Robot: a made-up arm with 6 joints.
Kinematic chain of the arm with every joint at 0, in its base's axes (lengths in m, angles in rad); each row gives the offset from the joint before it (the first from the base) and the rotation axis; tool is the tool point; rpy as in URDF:
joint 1: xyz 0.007 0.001 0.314 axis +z
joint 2: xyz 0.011 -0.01 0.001 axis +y
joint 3: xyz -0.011 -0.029 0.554 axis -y
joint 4: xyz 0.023 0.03 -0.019 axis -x
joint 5: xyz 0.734 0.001 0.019 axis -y
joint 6: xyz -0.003 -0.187 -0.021 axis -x
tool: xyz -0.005 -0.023 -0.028 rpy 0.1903 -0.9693 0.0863
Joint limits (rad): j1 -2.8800..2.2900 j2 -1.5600..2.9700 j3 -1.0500..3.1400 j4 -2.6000..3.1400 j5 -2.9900..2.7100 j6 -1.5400..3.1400
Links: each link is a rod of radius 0.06 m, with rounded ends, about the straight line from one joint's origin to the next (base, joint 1, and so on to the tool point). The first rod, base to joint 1, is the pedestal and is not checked.
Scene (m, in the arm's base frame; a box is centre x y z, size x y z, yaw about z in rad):
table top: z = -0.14
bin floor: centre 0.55 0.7 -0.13 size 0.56 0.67 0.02 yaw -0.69
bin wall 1: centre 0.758 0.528 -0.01 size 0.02 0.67 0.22 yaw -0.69
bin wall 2: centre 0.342 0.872 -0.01 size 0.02 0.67 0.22 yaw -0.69
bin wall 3: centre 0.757 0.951 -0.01 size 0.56 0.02 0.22 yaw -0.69
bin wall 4: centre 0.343 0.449 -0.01 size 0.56 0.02 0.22 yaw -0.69
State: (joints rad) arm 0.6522 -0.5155 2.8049 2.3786 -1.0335 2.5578
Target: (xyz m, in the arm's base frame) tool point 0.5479 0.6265 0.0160
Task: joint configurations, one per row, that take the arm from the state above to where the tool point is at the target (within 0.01 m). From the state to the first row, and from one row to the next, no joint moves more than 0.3 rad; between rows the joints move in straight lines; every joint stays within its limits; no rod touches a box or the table.
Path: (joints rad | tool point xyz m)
1: 0.3715 -0.4493 2.7563 2.2356 -1.1127 2.6441 | -0.9691 -0.2428 0.6585
2: 0.0908 -0.3831 2.7077 2.0927 -1.1919 2.7303 | -0.9768 0.0180 0.7459
3: -0.1899 -0.3169 2.6590 1.9497 -1.2711 2.8166 | -0.9103 0.2622 0.8357
4: -0.4706 -0.2508 2.6104 1.8067 -1.3504 2.9028 | -0.7794 0.4676 0.9268
5: -0.7513 -0.1846 2.5618 1.6638 -1.4296 2.9891 | -0.6009 0.6164 1.0185
6: -1.0320 -0.1184 2.5132 1.5208 -1.5088 3.0753 | -0.3971 0.6970 1.1089
7: -1.3111 -0.3000 2.6699 1.6563 -1.3566 2.8869 | -0.2018 0.9225 0.8256
8: -1.5902 -0.4815 2.8266 1.7919 -1.2044 2.6984 | 0.0868 0.9873 0.5288
9: -1.8693 -0.6631 2.9833 1.9274 -1.0522 2.5099 | 0.3664 0.8747 0.2502
10: -2.1484 -0.8447 3.1400 2.0629 -0.9000 2.3215 | 0.5479 0.6265 0.0160

